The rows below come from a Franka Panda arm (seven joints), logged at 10 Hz.
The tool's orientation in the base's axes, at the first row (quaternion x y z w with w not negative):
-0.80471, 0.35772, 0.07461, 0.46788
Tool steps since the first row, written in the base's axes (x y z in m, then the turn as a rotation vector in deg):
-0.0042, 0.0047, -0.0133, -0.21, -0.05, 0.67
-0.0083, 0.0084, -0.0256, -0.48, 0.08, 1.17
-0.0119, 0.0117, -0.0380, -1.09, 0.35, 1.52
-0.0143, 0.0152, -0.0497, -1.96, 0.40, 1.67
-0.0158, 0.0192, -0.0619, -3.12, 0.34, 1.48
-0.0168, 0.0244, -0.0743, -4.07, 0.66, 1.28
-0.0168, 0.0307, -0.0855, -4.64, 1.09, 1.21
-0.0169, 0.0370, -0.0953, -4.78, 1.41, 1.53
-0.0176, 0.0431, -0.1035, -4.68, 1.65, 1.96
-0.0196, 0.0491, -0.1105, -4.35, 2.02, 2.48
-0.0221, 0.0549, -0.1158, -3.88, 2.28, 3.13
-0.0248, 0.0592, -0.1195, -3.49, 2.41, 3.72
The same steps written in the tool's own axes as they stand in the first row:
0.0006, 0.0106, 0.0102, -0.43, -0.32, -0.45
0.0013, 0.0207, 0.0191, -0.92, -0.53, -0.68
0.0026, 0.0307, 0.0278, -1.67, -0.47, -0.79
0.0044, 0.0393, 0.0366, -2.40, -0.03, -1.02
0.0069, 0.0476, 0.0462, -3.13, 0.87, -1.21
0.0091, 0.0554, 0.0570, -3.90, 1.53, -1.05
0.0110, 0.0613, 0.0683, -4.50, 1.81, -0.78
0.0122, 0.0663, 0.0787, -4.91, 1.58, -0.73
0.0124, 0.0706, 0.0880, -5.16, 1.14, -0.75
0.0111, 0.0749, 0.0963, -5.34, 0.45, -0.67
0.0087, 0.0785, 0.1033, -5.42, -0.38, -0.72
0.0062, 0.0815, 0.1083, -5.47, -1.09, -0.86

